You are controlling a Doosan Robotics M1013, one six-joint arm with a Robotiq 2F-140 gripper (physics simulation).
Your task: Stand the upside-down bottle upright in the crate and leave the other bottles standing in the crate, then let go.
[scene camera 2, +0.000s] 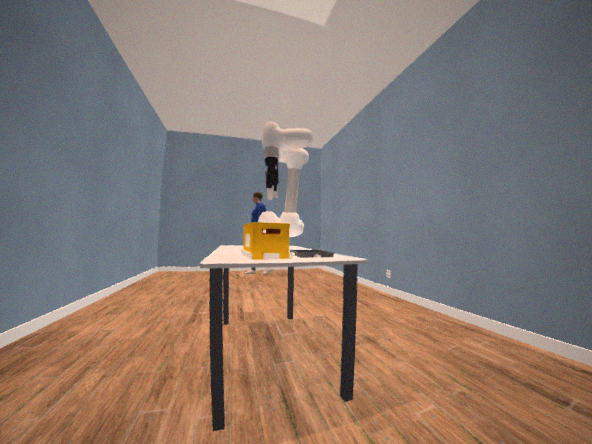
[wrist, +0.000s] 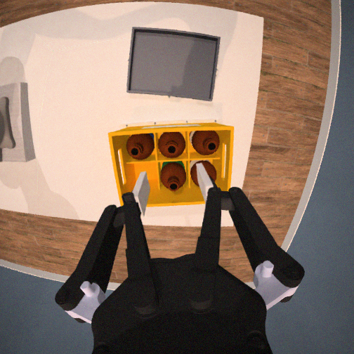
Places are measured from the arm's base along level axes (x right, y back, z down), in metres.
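Where they show: gripper, fingertip midpoint: (scene camera 2: 272, 198).
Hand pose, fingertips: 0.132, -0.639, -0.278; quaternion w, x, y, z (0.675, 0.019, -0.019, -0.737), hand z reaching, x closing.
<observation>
Things, the pixels of their centre, and the offset from my fingertips, as dx, dy, dz. "*": a spot on its surface instead. Level surfaces: height alone.
- yellow crate, body centre: (scene camera 2: 264, 240) +0.040, +0.000, +0.233
- grey tray, surface spot: (scene camera 2: 312, 253) * -0.183, -0.138, +0.298
- white table, surface height: dz +0.320
My gripper (scene camera 2: 272, 195) (wrist: 172, 176) is part-way open with nothing between its fingers, pointing down high above the yellow crate (scene camera 2: 270, 246) (wrist: 119, 172). In the wrist view, the crate's far row holds a left bottle (wrist: 140, 146), a middle bottle (wrist: 172, 144) and a right bottle (wrist: 205, 142), all brown and neck-up. In the near row, the middle bottle (wrist: 173, 176) is also neck-up. The near right bottle (wrist: 210, 172) is partly covered by my right finger, and its neck is hidden. The near left compartment holds no bottle. No upside-down bottle can be made out.
A grey tray (scene camera 2: 312, 253) (wrist: 172, 65) lies beside the crate on the white table (scene camera 2: 227, 256) (wrist: 75, 115). The arm's base stands behind the crate in the scene view. A person (scene camera 2: 258, 207) in blue stands beyond the table.
</observation>
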